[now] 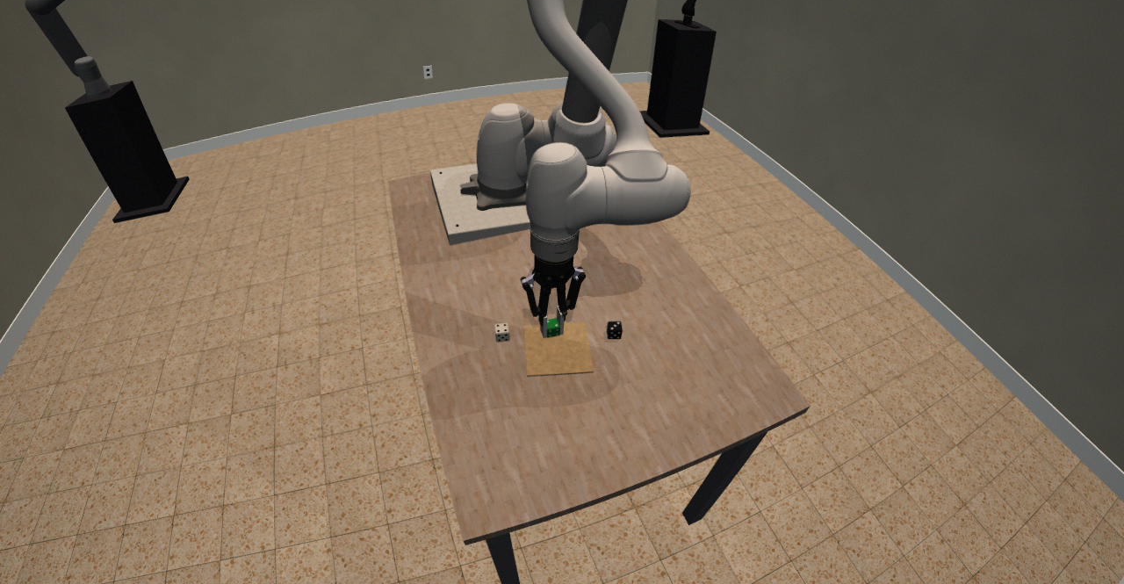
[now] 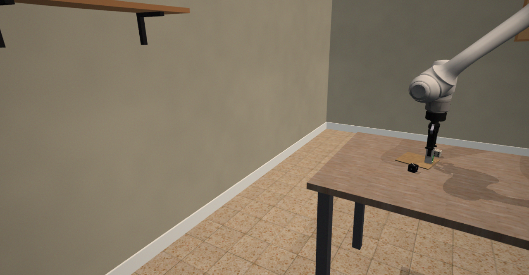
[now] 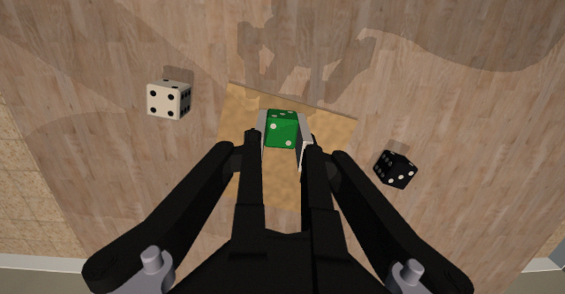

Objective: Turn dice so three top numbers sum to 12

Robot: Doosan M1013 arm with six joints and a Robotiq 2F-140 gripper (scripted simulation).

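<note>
My gripper is now 2 cm above the green die. Also, from my hand: white die: 11 cm to the right, 2 cm below, 2 cm behind; then black die: 13 cm to the left, 4 cm ahead, 2 cm below; then tan mat: 5 cm ahead, 4 cm below.
</note>
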